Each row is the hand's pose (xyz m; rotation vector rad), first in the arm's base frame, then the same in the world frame.
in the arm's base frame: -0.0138 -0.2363 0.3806 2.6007 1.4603 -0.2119
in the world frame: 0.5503 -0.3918 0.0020 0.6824 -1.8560 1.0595
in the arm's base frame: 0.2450 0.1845 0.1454 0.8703 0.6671 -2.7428
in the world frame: 0.2517 -0.5335 0.4380 -1.7490 1.1907 -0.4741
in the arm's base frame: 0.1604 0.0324 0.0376 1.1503 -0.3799 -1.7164
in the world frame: 0.2650 -0.6502 0.2704 -0.4550 1.8500 -0.1725
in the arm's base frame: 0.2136 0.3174 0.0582 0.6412 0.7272 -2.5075
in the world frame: 0.2522 -0.6395 0.5606 -1.7521 1.3031 -0.1224
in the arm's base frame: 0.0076 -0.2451 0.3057 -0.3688 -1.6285 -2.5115
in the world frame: 0.4968 -0.4482 -0.0084 -0.3246 0.1106 -0.1714
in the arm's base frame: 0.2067 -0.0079 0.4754 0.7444 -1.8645 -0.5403
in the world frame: 0.4170 -0.2352 0.2618 1.2341 1.1371 -0.0506
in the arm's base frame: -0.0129 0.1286 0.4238 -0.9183 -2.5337 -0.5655
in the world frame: 0.6012 -0.3926 0.3659 1.0915 -0.3785 0.3112
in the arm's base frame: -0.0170 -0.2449 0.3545 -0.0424 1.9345 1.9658
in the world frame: 0.5406 -0.4155 -0.0085 -0.0040 -0.1182 -0.7600
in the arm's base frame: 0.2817 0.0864 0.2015 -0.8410 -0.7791 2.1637
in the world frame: 0.2356 -0.4566 0.3489 -2.1010 0.5667 -1.3240
